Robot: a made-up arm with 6 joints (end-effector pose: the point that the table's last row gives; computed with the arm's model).
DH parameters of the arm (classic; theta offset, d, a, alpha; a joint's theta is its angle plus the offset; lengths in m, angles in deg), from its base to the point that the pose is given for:
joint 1: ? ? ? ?
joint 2: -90 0 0.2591 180
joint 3: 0 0 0 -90
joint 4: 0 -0.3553 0 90
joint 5: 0 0.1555 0 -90
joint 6: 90 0 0 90
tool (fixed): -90 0 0 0
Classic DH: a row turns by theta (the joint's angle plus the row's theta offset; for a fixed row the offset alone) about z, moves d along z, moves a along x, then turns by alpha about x.
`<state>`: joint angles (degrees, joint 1 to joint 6).
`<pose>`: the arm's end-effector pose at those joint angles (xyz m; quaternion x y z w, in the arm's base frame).
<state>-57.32 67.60 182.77 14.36 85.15 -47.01</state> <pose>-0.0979 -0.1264 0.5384 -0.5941 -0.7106 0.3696 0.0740</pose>
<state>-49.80 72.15 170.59 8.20 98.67 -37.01</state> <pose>-0.0062 -0.2311 0.5621 -0.4980 -0.8000 0.3338 0.0248</pose>
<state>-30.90 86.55 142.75 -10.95 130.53 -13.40</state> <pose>0.3342 -0.3779 0.4289 0.1985 0.9761 -0.0744 0.0488</pose>
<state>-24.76 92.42 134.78 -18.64 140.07 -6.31</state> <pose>0.4422 -0.3662 0.3262 0.1098 0.9913 0.0602 0.0406</pose>
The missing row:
joint 1: 0 0.1345 0 -90
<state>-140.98 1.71 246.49 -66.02 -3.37 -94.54</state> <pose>0.1717 0.2205 0.1326 -0.3229 0.4390 0.3417 0.7657</pose>
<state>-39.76 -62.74 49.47 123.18 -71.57 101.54</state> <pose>-0.3185 0.3757 0.5329 -0.1117 0.6534 -0.7468 0.0539</pose>
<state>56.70 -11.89 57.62 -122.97 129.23 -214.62</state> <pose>0.0353 0.2079 0.6752 0.1331 0.3871 -0.1758 0.8953</pose>
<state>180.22 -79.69 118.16 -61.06 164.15 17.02</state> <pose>0.6345 0.0777 0.2015 -0.0058 -0.6083 0.7801 0.1464</pose>
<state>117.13 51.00 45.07 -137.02 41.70 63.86</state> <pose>-0.3492 0.4321 0.1554 0.1925 0.5129 0.4393 0.7120</pose>
